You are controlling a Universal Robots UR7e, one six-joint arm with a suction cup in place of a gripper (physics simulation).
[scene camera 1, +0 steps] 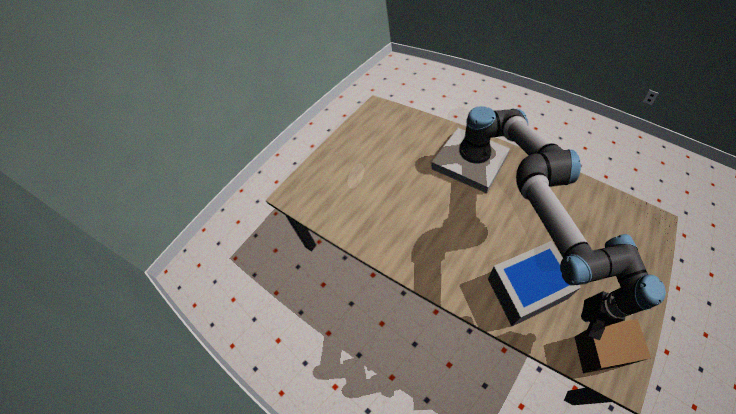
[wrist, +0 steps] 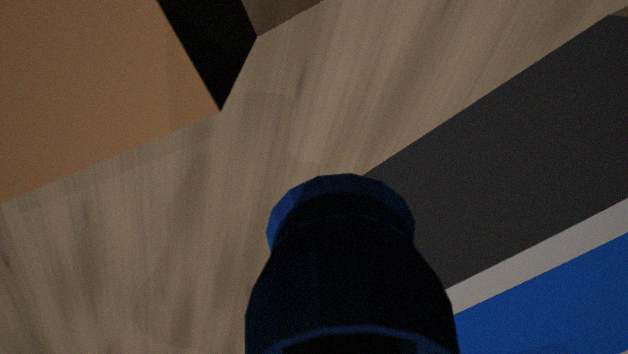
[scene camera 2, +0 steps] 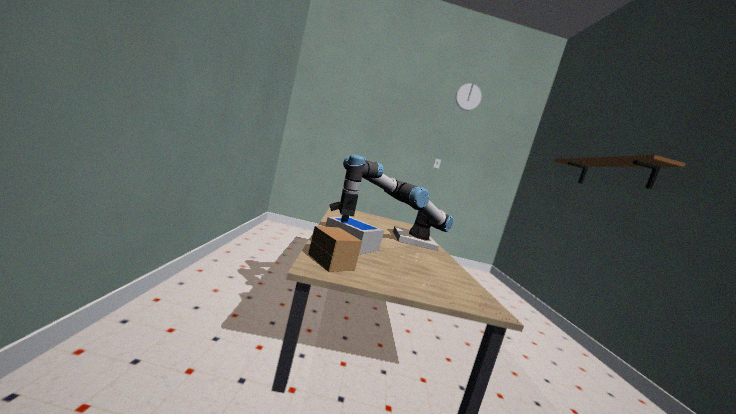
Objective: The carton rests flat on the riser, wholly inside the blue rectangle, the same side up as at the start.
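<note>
The brown carton stands flat on the table near its corner, beside the riser and apart from it. The riser is a pale box with dark sides and the blue rectangle on its top; nothing rests inside the part that shows. My gripper, a suction cup, points down, open and holding nothing. In the wrist view it overlaps the table between carton and riser. Its exact height is hard to tell.
The wooden table carries the arm's base plate farther back. The arm reaches above the riser's corner in scene camera 1. The carton is close to the table edge. A shelf is on the right wall.
</note>
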